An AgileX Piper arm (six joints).
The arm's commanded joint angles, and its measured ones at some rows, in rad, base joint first. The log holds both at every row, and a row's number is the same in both.
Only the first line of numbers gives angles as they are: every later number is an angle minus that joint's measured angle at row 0.
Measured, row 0:
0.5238 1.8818 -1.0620 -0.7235 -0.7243 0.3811
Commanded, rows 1 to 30:
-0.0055 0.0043 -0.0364 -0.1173 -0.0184 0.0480
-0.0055 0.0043 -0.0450 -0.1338 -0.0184 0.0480
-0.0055 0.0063 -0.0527 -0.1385 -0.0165 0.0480
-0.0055 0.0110 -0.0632 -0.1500 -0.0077 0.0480
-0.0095 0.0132 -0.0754 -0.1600 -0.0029 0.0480
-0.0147 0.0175 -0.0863 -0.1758 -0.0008 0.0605
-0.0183 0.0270 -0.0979 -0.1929 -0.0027 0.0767
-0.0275 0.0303 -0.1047 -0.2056 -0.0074 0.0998
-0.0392 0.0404 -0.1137 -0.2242 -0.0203 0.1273
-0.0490 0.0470 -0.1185 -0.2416 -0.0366 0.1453
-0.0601 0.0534 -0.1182 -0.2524 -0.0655 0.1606
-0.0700 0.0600 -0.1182 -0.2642 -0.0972 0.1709
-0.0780 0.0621 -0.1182 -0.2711 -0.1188 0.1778
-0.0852 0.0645 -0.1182 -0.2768 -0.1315 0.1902
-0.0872 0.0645 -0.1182 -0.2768 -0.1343 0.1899
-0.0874 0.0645 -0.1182 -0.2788 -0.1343 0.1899
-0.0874 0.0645 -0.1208 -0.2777 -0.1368 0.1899
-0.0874 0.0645 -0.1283 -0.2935 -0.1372 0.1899
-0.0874 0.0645 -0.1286 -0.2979 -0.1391 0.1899
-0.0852 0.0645 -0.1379 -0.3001 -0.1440 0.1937
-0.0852 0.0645 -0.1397 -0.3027 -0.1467 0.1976
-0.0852 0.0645 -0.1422 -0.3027 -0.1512 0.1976
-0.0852 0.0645 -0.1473 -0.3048 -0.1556 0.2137
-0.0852 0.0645 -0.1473 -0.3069 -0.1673 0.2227
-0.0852 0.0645 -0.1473 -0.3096 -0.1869 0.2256
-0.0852 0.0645 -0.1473 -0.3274 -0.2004 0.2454
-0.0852 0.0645 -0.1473 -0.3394 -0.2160 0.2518
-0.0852 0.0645 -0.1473 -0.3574 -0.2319 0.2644
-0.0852 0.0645 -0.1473 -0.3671 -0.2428 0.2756
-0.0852 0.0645 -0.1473 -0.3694 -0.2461 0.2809
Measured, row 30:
-0.0822 0.0656 -0.1417 -0.3292 -0.1947 0.2452
